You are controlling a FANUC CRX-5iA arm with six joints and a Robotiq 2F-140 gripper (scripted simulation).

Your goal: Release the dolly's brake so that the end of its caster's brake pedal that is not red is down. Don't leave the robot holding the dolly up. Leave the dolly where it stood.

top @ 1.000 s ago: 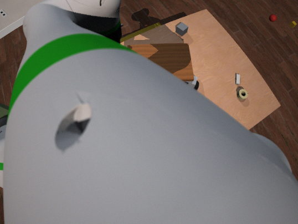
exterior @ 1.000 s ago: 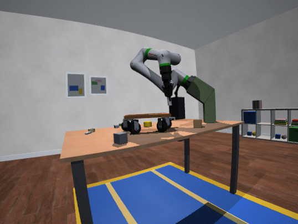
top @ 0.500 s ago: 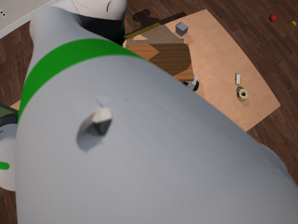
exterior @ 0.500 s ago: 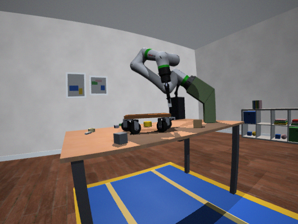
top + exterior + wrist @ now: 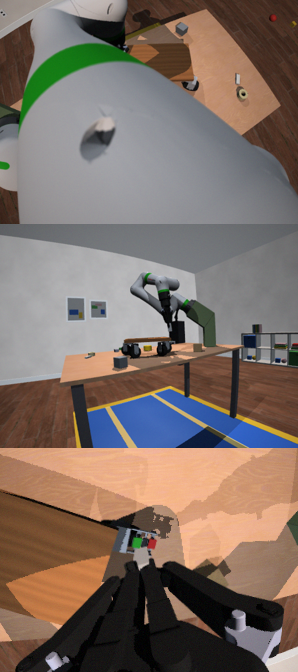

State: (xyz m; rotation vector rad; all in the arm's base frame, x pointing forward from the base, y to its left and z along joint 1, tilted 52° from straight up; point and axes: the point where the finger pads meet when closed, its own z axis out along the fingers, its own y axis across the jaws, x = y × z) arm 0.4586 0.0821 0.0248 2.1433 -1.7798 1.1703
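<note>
The caster brake pedal lies 12 cm below my hand, 1 cm to the left of it and 1 cm behind it. From my hand the other things lie so: tan cube 17 cm below, 16 cm to the left, 14 cm behind; then yellow cylinder 28 cm to the right, 18 cm below, 2 cm behind; then grey cube 49 cm ahead, 17 cm below, 8 cm to the left.
</note>
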